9 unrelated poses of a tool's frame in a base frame.
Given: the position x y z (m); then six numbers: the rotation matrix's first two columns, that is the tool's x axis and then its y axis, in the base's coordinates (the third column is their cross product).
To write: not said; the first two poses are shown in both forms.
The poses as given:
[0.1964 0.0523 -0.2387 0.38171 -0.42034 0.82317 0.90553 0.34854 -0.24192]
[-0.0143 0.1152 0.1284 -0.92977 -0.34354 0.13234 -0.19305 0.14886 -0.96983]
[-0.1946 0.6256 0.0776 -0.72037 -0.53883 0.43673 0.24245 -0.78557 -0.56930]
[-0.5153 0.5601 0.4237 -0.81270 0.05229 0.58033 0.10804 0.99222 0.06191]
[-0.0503 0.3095 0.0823 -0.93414 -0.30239 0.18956 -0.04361 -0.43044 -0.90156]
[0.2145 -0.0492 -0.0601 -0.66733 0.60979 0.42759 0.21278 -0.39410 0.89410]
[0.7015 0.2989 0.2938 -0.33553 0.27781 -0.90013 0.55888 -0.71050 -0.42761]
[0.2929 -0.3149 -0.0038 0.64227 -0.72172 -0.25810 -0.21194 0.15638 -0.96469]
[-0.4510 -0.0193 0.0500 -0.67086 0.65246 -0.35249 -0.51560 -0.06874 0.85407]
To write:
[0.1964 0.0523 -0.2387 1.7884 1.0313 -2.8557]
[-0.0143 0.1152 0.1284 -1.2448 1.7770 -1.7064]
[-0.1946 0.6256 0.0776 -0.4378 0.8002 -2.2252]
[-0.5153 0.5601 0.4237 2.9467 2.5184 3.0353]
[-0.0503 0.3095 0.0823 -1.1761 1.1714 -1.7780]
[0.2145 -0.0492 -0.0601 0.7668 1.4372 2.0169]
[0.7015 0.2989 0.2938 -2.4356 1.4876 -0.4435]
[0.2929 -0.3149 -0.0038 0.7413 1.6233 -1.3094]
[-0.4510 -0.0193 0.0500 0.9559 1.1783 1.1794]

